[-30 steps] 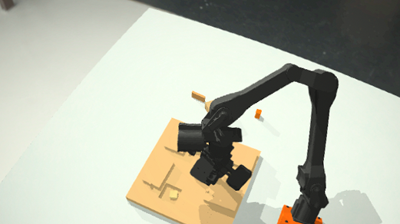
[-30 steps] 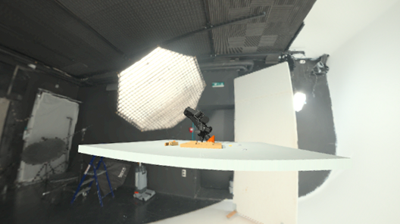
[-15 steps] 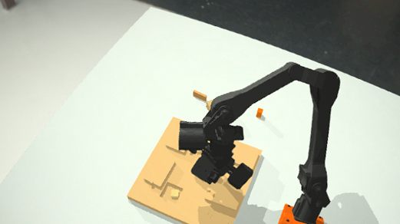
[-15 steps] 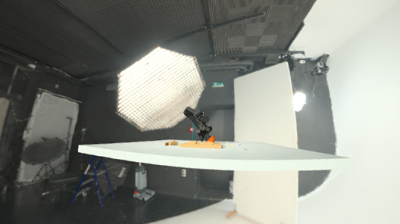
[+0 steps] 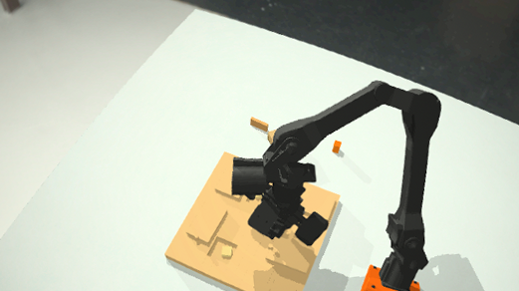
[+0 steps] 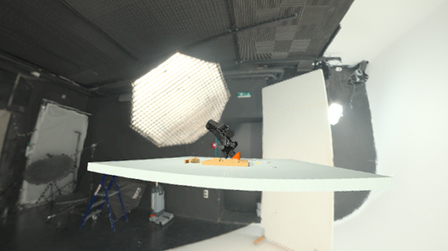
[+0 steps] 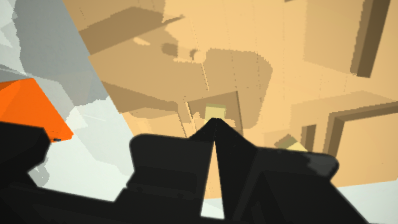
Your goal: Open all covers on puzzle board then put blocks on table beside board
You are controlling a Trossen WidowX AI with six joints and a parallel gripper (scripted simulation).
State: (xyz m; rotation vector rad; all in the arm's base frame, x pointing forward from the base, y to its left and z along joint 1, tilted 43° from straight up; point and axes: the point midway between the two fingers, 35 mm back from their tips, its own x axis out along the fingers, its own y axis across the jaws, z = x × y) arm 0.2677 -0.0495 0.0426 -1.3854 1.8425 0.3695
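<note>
Right now the tan puzzle board is 4 cm ahead of my gripper tip, 1 cm to the right of it and 1 cm below it. Also, from my gripper tip: orange block: 7 cm behind, 26 cm to the right, 2 cm below; tan bar: 13 cm ahead, 26 cm to the right, 2 cm below; tan box: 6 cm ahead, 23 cm to the right, 2 cm below.
</note>
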